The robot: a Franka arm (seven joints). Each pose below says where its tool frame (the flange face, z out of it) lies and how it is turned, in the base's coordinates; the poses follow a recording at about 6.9 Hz.
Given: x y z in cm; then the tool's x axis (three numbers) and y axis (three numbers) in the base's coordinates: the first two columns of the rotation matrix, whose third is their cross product.
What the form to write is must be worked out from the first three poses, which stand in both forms.
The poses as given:
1: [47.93, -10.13, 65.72, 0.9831, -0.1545, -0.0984, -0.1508, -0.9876, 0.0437]
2: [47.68, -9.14, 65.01, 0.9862, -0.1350, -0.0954, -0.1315, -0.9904, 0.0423]
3: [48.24, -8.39, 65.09, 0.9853, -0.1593, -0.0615, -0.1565, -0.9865, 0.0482]
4: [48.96, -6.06, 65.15, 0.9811, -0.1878, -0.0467, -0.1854, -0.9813, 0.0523]
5: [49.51, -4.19, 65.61, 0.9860, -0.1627, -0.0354, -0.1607, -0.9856, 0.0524]
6: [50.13, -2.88, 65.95, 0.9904, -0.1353, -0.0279, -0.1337, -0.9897, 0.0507]
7: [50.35, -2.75, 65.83, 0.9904, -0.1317, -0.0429, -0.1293, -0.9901, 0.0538]
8: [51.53, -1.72, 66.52, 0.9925, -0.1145, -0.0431, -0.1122, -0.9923, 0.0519]
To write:
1:
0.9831, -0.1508, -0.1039
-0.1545, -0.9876, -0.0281
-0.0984, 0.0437, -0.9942
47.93, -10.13, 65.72

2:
0.9862, -0.1315, -0.1002
-0.1350, -0.9904, -0.0292
-0.0954, 0.0423, -0.9945
47.68, -9.14, 65.01

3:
0.9853, -0.1565, -0.0683
-0.1593, -0.9865, -0.0379
-0.0615, 0.0482, -0.9969
48.24, -8.39, 65.09

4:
0.9811, -0.1854, -0.0556
-0.1878, -0.9813, -0.0427
-0.0467, 0.0523, -0.9976
48.96, -6.06, 65.15

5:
0.9860, -0.1607, -0.0434
-0.1627, -0.9856, -0.0460
-0.0354, 0.0524, -0.9979
49.51, -4.19, 65.61

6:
0.9904, -0.1337, -0.0345
-0.1353, -0.9897, -0.0465
-0.0279, 0.0507, -0.9983
50.13, -2.88, 65.95

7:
0.9904, -0.1293, -0.0496
-0.1317, -0.9901, -0.0477
-0.0429, 0.0538, -0.9976
50.35, -2.75, 65.83

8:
0.9925, -0.1122, -0.0487
-0.1145, -0.9923, -0.0467
-0.0431, 0.0519, -0.9977
51.53, -1.72, 66.52

